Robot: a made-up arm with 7 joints. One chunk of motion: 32 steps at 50 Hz.
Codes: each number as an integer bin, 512 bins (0 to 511) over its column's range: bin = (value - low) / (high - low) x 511, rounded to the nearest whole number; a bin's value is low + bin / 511 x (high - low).
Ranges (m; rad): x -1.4..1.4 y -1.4..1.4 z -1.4..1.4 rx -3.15..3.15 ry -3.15..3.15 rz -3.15..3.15
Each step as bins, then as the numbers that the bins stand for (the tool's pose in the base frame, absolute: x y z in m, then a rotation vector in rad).
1 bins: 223 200 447 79 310 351
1 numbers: -0.1781 -0.3041 1.0493 -2.1760 0.6719 1.1774
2 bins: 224 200 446 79 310 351
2 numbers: -0.1726 -0.3041 1.0438 -2.1760 0.6719 1.1774
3 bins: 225 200 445 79 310 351
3 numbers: -0.1671 -0.3041 1.0384 -2.1760 0.6719 1.1774
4 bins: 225 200 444 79 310 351
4 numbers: -0.1671 -0.3041 1.0329 -2.1760 0.6719 1.1774
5 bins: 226 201 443 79 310 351
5 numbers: -0.1616 -0.2986 1.0274 -2.1760 0.6719 1.1774
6 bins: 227 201 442 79 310 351
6 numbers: -0.1562 -0.2986 1.0219 -2.1760 0.6719 1.1774
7 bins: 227 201 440 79 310 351
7 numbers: -0.1562 -0.2986 1.0110 -2.1760 0.6719 1.1774
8 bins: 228 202 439 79 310 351
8 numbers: -0.1507 -0.2932 1.0055 -2.1760 0.6719 1.1774
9 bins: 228 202 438 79 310 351
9 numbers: -0.1507 -0.2932 1.0000 -2.1760 0.6719 1.1774
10 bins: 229 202 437 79 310 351
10 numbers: -0.1452 -0.2932 0.9945 -2.1760 0.6719 1.1774
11 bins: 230 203 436 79 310 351
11 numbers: -0.1397 -0.2877 0.9890 -2.1760 0.6719 1.1774
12 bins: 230 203 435 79 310 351
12 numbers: -0.1397 -0.2877 0.9836 -2.1760 0.6719 1.1774
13 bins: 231 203 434 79 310 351
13 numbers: -0.1342 -0.2877 0.9781 -2.1760 0.6719 1.1774
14 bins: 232 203 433 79 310 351
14 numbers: -0.1288 -0.2877 0.9726 -2.1760 0.6719 1.1774
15 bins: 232 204 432 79 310 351
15 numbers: -0.1288 -0.2822 0.9671 -2.1760 0.6719 1.1774
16 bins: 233 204 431 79 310 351
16 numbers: -0.1233 -0.2822 0.9616 -2.1760 0.6719 1.1774
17 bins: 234 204 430 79 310 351
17 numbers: -0.1178 -0.2822 0.9562 -2.1760 0.6719 1.1774
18 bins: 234 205 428 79 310 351
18 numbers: -0.1178 -0.2767 0.9452 -2.1760 0.6719 1.1774
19 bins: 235 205 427 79 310 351
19 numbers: -0.1123 -0.2767 0.9397 -2.1760 0.6719 1.1774
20 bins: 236 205 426 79 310 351
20 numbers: -0.1068 -0.2767 0.9342 -2.1760 0.6719 1.1774
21 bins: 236 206 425 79 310 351
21 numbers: -0.1068 -0.2712 0.9288 -2.1760 0.6719 1.1774
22 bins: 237 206 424 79 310 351
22 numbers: -0.1014 -0.2712 0.9233 -2.1760 0.6719 1.1774
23 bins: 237 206 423 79 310 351
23 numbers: -0.1014 -0.2712 0.9178 -2.1760 0.6719 1.1774
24 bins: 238 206 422 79 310 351
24 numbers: -0.0959 -0.2712 0.9123 -2.1760 0.6719 1.1774
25 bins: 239 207 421 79 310 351
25 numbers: -0.0904 -0.2658 0.9068 -2.1760 0.6719 1.1774
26 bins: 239 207 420 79 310 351
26 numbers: -0.0904 -0.2658 0.9014 -2.1760 0.6719 1.1774
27 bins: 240 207 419 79 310 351
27 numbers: -0.0849 -0.2658 0.8959 -2.1760 0.6719 1.1774
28 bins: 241 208 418 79 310 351
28 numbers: -0.0795 -0.2603 0.8904 -2.1760 0.6719 1.1774
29 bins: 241 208 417 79 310 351
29 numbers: -0.0795 -0.2603 0.8849 -2.1760 0.6719 1.1774
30 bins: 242 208 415 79 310 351
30 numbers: -0.0740 -0.2603 0.8740 -2.1760 0.6719 1.1774
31 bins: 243 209 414 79 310 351
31 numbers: -0.0685 -0.2548 0.8685 -2.1760 0.6719 1.1774
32 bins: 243 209 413 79 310 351
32 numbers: -0.0685 -0.2548 0.8630 -2.1760 0.6719 1.1774
